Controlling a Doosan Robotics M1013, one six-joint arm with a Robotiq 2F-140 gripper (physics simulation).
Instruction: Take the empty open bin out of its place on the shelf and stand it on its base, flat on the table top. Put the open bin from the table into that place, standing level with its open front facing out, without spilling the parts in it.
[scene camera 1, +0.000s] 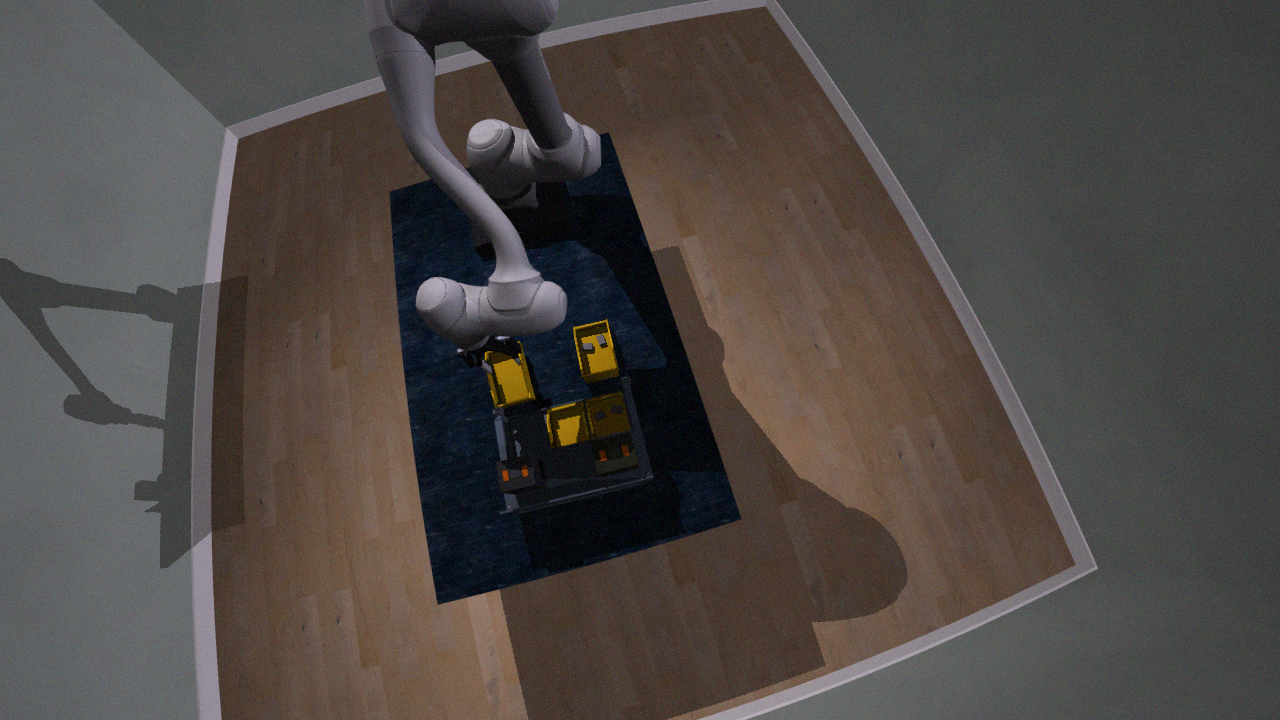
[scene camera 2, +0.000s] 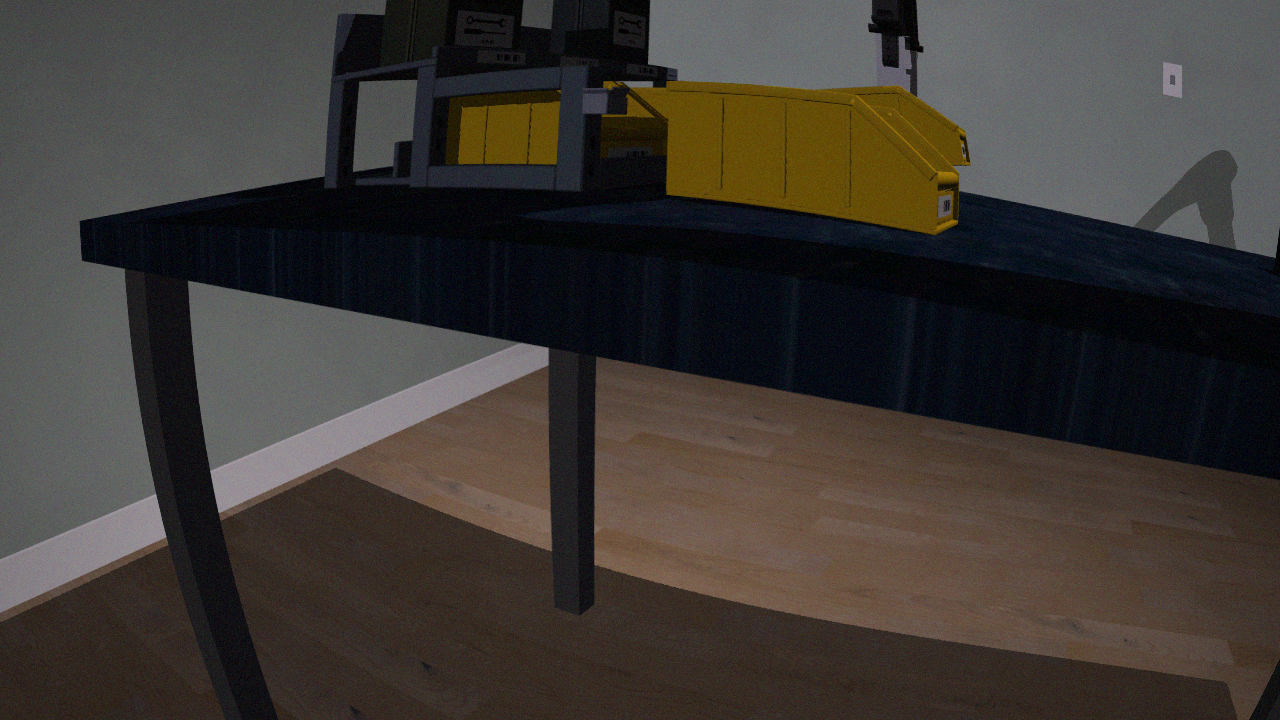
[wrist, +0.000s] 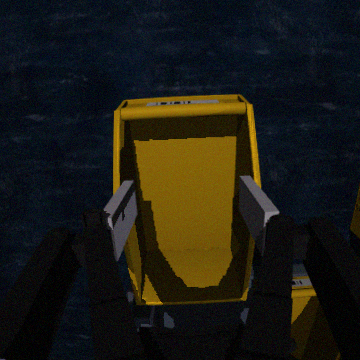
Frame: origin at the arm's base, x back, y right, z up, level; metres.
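Seen in the pictures: gripper, fingertip midpoint: (scene camera 1: 504, 365) (scene camera 2: 899, 105) (wrist: 186, 194); arm's base at its link origin: (scene camera 1: 511, 189).
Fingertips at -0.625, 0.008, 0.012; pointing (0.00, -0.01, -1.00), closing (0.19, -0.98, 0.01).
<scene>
Offsets run from my fingertips to a thing's top centre, as dx, dy, dz. "pt": to the spot under its first point.
My gripper (scene camera 1: 503, 360) (scene camera 2: 897, 76) (wrist: 186, 194) holds an empty yellow open bin {pt -0.035, -0.003, -0.064} (scene camera 1: 512, 383) (scene camera 2: 948, 138) (wrist: 187, 165), its pads spread against the two side walls. The held bin looks roughly level and hangs a little above the table top (scene camera 1: 429, 528) (scene camera 2: 805, 331), just in front of the left part of the shelf (scene camera 1: 581, 494) (scene camera 2: 572, 134). Its low front points away from the shelf. Another yellow open bin {pt +0.023, -0.253, -0.086} (scene camera 1: 597, 358) (scene camera 2: 778, 152), with grey parts inside, stands on the table in front of the shelf's right part. The shelf's left bay shows no bin.
Two yellow bins {pt -0.175, -0.152, -0.080} (scene camera 1: 566, 427) {pt -0.147, -0.274, -0.080} (scene camera 1: 608, 413) stand side by side in the middle and right of the shelf. Two dark boxes {-0.313, -0.065, +0.134} (scene camera 1: 516, 474) {-0.283, -0.294, +0.109} (scene camera 1: 615, 456) stand on top of the shelf. The arm (scene camera 1: 501, 308) reaches over the table from behind the held bin.
</scene>
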